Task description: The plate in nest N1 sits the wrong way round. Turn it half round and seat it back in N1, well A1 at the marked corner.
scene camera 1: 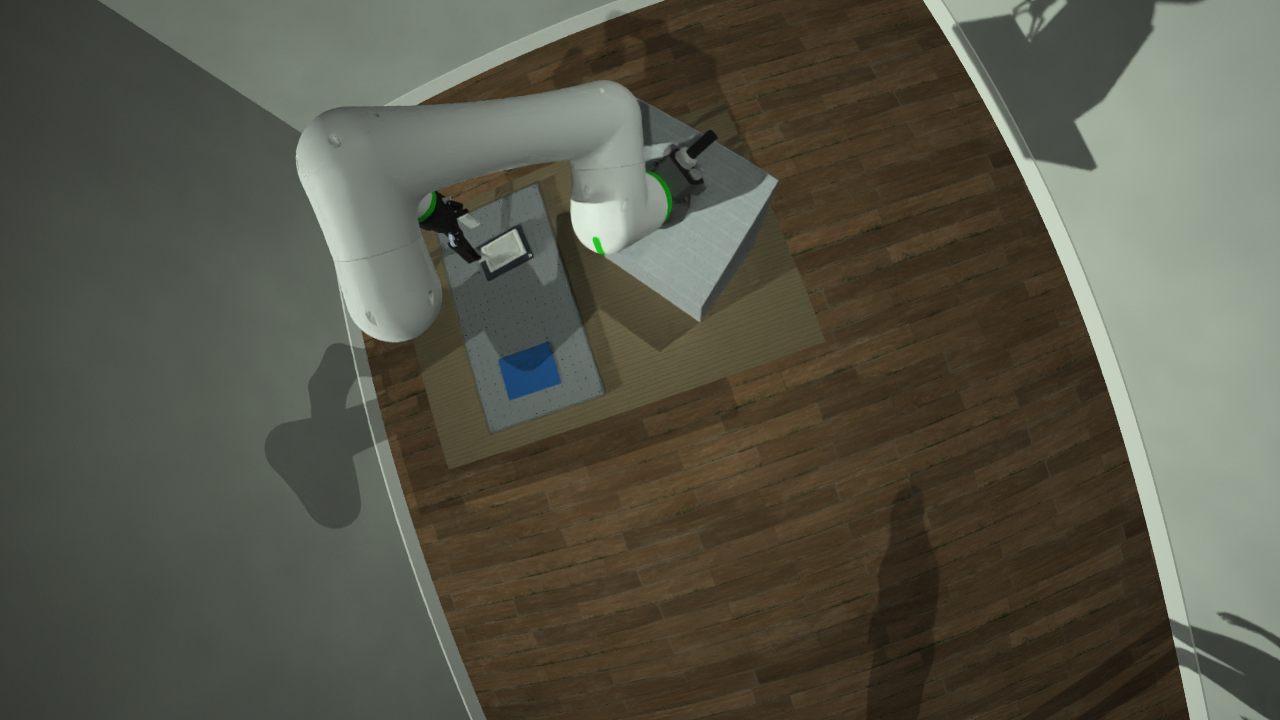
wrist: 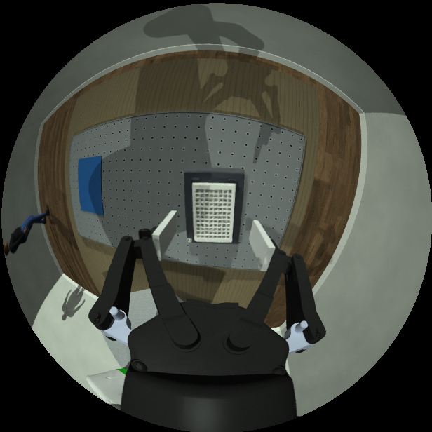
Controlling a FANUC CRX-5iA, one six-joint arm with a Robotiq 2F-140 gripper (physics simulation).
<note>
I see my gripper [scene camera 1: 479, 242], a white well plate [scene camera 1: 508, 247], a blue rectangle [wrist: 89, 169] and a dark nest N1 [wrist: 205, 176].
The white well plate also shows in the wrist view [wrist: 212, 203]. My gripper also shows in the wrist view [wrist: 213, 225].
</note>
